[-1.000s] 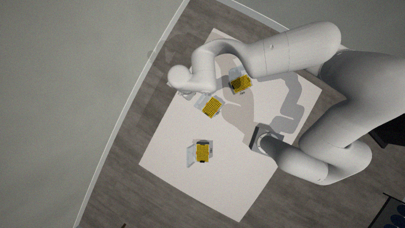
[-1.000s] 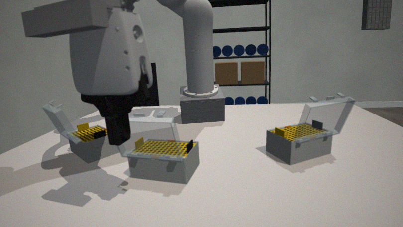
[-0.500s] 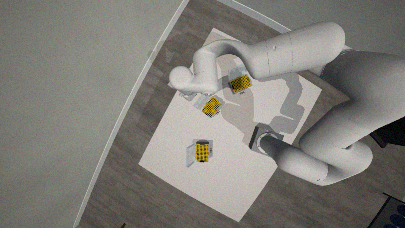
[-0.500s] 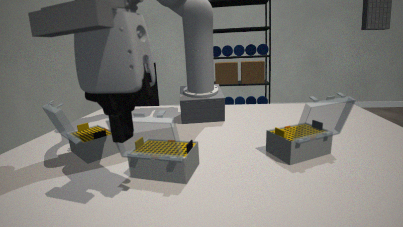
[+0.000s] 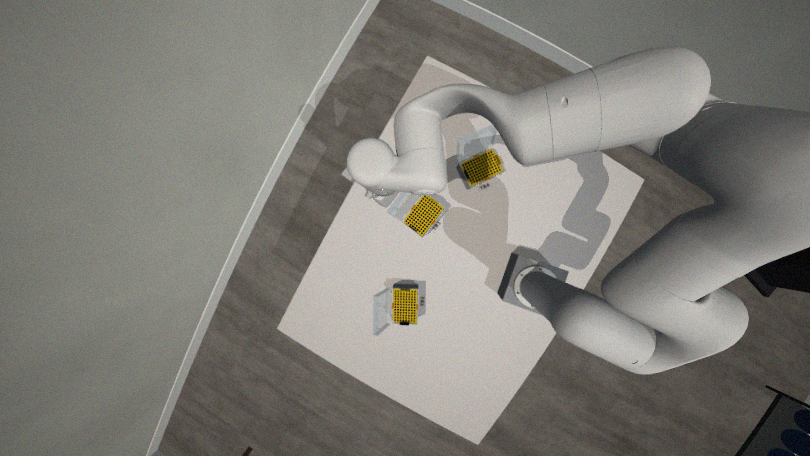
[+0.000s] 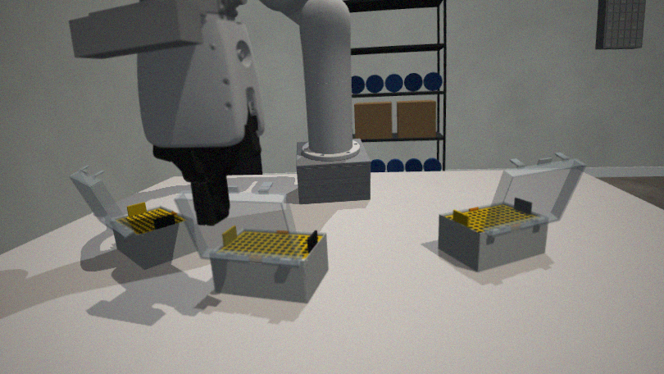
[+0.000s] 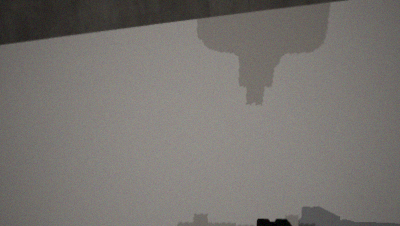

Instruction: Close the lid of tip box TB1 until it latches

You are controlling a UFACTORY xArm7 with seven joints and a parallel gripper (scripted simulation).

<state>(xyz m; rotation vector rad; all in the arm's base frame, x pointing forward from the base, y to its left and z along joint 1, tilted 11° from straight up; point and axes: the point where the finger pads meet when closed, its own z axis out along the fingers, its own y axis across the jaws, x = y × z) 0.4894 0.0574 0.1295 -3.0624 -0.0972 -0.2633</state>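
Right now my hand is 5 cm past the box lid and 4 cm above it. Round my hand: box 25 cm to the right, 14 cm behind, 8 cm below.
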